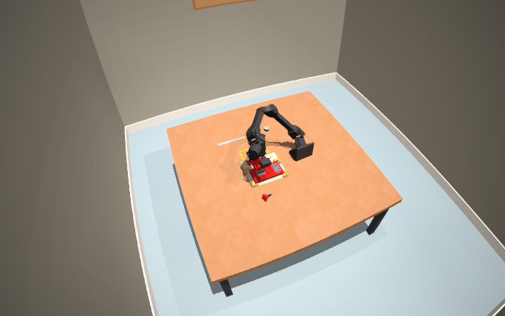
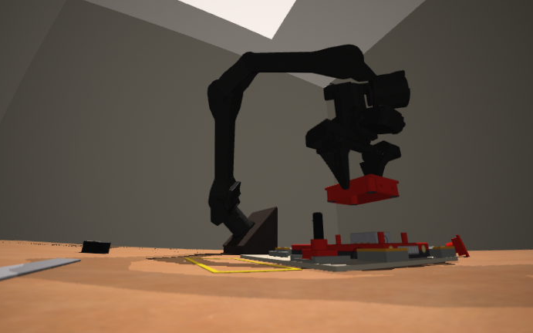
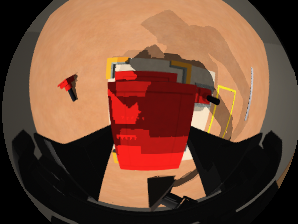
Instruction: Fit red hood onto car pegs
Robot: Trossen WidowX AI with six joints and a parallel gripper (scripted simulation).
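The grey engine block lies 10 mm to the left of my gripper tip and 80 mm below it. From my gripper tip the other things lie so: jig 30 mm behind, 20 mm to the right, 100 mm below; strip 110 mm ahead, 360 mm to the right, 110 mm below; red hood right at my gripper tip.
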